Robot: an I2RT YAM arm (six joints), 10 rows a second.
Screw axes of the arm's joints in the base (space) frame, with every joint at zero. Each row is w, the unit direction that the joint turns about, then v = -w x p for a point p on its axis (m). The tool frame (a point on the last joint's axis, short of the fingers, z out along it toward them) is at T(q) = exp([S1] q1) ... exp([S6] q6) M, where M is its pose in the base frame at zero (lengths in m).
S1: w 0 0 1 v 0 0 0
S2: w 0 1 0 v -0.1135 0 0.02
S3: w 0 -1 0 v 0.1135 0 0.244
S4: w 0 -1 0 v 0.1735 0 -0.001
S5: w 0 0 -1 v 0 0.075 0
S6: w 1 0 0 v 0 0.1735 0
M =
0 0 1 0.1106
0 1 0 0
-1 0 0 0.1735
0 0 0 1
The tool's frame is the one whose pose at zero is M.
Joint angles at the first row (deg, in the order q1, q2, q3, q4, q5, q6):
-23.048, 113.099, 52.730, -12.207, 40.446, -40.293
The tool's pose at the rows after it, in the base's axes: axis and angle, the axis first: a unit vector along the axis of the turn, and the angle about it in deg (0 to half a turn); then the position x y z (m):
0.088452 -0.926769 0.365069 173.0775 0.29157 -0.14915 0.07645
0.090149 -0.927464 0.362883 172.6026 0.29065 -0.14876 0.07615
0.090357 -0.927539 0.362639 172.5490 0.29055 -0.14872 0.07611
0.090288 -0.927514 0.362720 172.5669 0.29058 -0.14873 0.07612
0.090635 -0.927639 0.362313 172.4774 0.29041 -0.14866 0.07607
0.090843 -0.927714 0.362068 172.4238 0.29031 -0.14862 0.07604
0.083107 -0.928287 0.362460 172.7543 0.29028 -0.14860 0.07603
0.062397 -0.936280 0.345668 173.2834 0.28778 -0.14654 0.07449
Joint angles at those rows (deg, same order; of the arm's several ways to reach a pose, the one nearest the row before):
-23.048, 113.099, 52.731, -12.470, 40.446, -40.315
-23.048, 113.098, 52.730, -13.060, 40.446, -40.293
-23.049, 113.100, 52.730, -13.124, 40.446, -40.294
-23.048, 113.099, 52.729, -13.102, 40.446, -40.293
-23.048, 113.098, 52.729, -13.212, 40.446, -40.294
-23.049, 113.098, 52.730, -13.278, 40.446, -40.294
-23.048, 113.099, 52.731, -13.302, 40.446, -39.331
-23.026, 113.098, 52.729, -15.223, 38.785, -35.747

